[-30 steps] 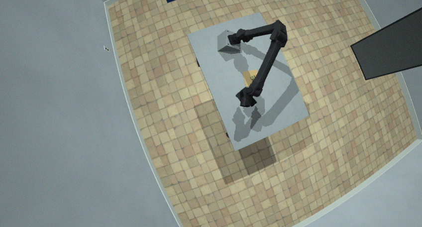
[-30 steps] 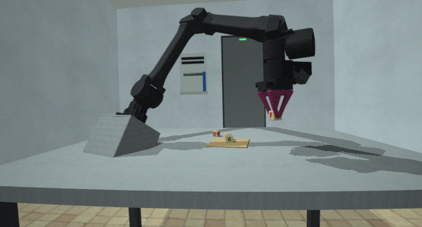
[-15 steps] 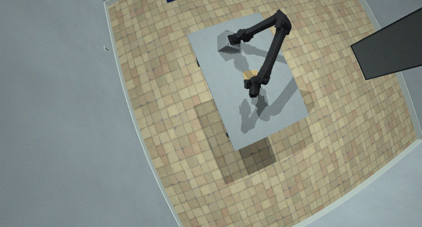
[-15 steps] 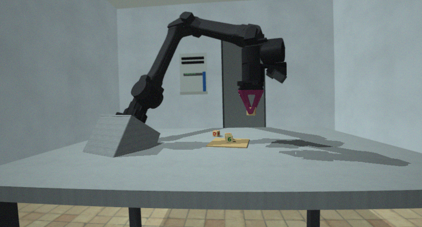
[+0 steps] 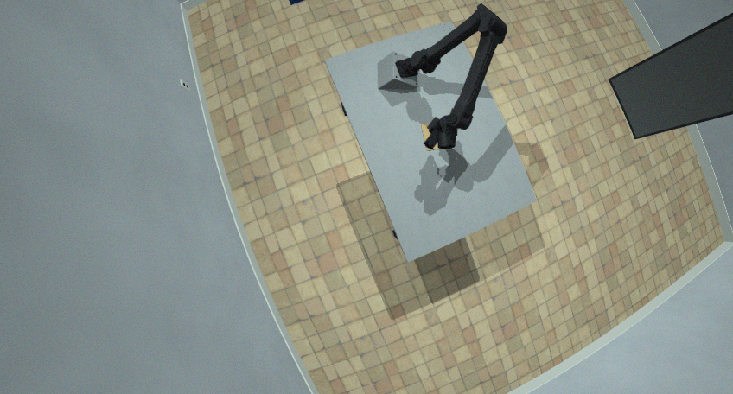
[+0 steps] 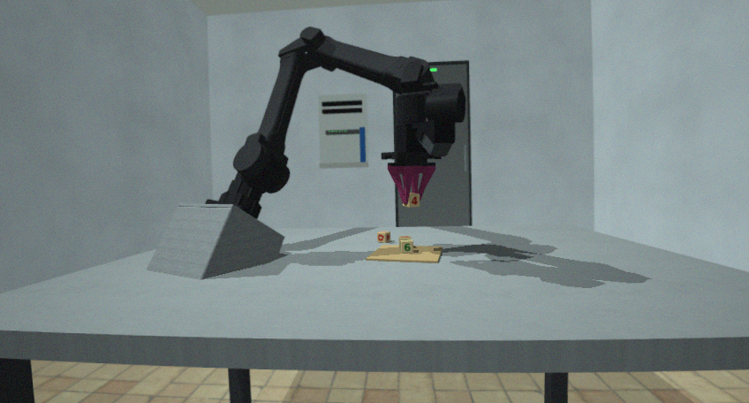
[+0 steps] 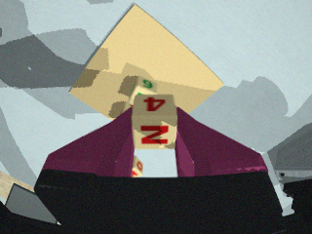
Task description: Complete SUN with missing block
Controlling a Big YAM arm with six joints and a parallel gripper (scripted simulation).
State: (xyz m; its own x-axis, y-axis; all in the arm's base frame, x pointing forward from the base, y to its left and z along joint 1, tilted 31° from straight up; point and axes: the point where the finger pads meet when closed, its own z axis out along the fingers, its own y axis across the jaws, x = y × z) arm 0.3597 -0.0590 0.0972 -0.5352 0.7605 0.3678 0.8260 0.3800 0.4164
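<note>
Right now the mat is 12 cm below my hand, 4 cm to the left of it and 1 cm behind it. Round my hand: wooden block (right at my hand).
</note>
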